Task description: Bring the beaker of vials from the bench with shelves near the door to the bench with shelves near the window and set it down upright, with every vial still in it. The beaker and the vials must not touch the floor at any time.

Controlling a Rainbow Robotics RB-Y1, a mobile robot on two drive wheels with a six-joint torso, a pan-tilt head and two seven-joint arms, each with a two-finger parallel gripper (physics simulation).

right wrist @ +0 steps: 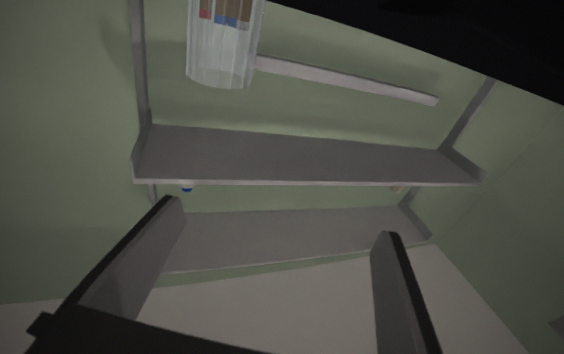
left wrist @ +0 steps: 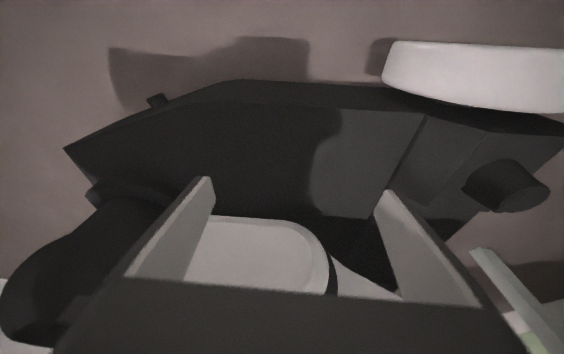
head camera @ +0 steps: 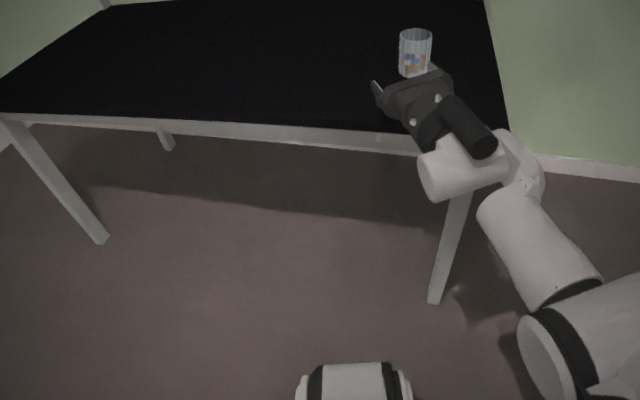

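Observation:
The clear beaker stands upright near the right end of the black bench top. Several small brown vials with blue, red and pale caps are inside it. My right gripper is open and empty, just on the near side of the beaker, over the bench's front right part. In the right wrist view the beaker appears inverted at the top, beyond the fingertips and not between them. My left gripper is open and empty, in front of the robot's own body.
The bench's pale front edge and legs show below the top. The right forearm extends past the front right corner. Green wall stands at the right. The right wrist view shows two grey shelves.

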